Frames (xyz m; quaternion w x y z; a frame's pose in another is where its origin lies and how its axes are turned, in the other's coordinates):
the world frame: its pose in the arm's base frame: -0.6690 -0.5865 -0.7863 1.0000 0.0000 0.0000 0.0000
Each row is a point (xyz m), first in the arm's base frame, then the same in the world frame.
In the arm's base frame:
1: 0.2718 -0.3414 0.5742
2: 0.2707 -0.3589 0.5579
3: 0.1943 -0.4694 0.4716
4: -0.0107 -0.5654 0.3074
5: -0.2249 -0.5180 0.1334
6: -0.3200 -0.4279 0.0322
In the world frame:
1: 0.9408 0.2451 1.3605
2: 0.9397 0.2276 1.3442
3: 0.8633 0.1171 1.2579
4: 0.6583 0.0211 1.0937
5: 0.4441 0.0685 0.9197
6: 0.3490 0.1586 0.8185

